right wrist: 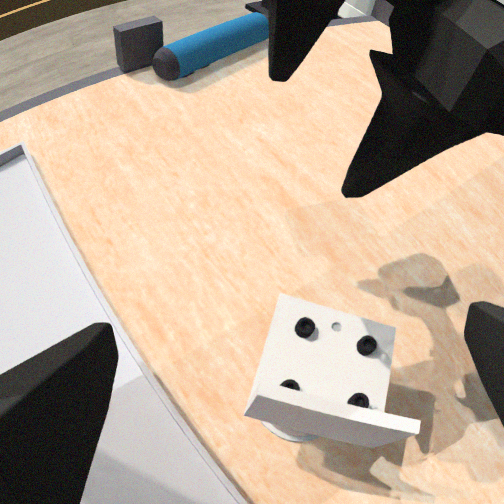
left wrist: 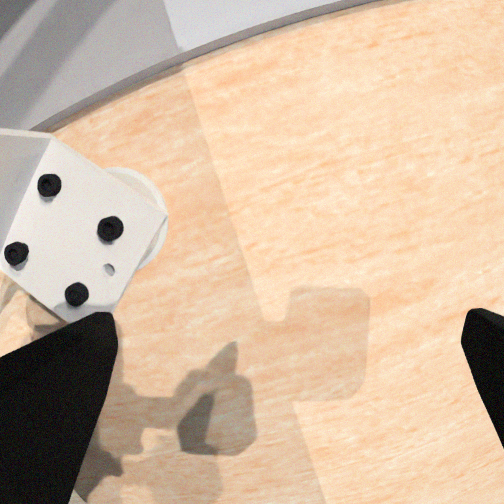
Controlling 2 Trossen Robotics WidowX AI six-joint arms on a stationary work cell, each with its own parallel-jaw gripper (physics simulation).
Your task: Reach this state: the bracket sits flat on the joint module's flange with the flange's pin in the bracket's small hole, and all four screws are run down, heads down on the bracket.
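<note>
The white bracket (left wrist: 75, 235) sits flat on the round joint module's flange (left wrist: 150, 200) at the left of the left wrist view. Several black screws, among them one screw (left wrist: 110, 228), stand heads down on it, and the pin shows in the small hole (left wrist: 109, 269). My left gripper (left wrist: 285, 400) is open and empty, its left finger just below the bracket. In the right wrist view the bracket (right wrist: 325, 370) lies low and right of centre, with the pin hole (right wrist: 336, 326) and screws visible. My right gripper (right wrist: 285, 400) is open and empty above it. The left arm (right wrist: 400, 90) shows at the top right.
A white tray (right wrist: 45, 300) lies at the left of the right wrist view. A blue cylinder (right wrist: 215, 42) and a dark block (right wrist: 137, 42) lie beyond the table's far edge. The table edge (left wrist: 150, 70) curves across the top of the left wrist view.
</note>
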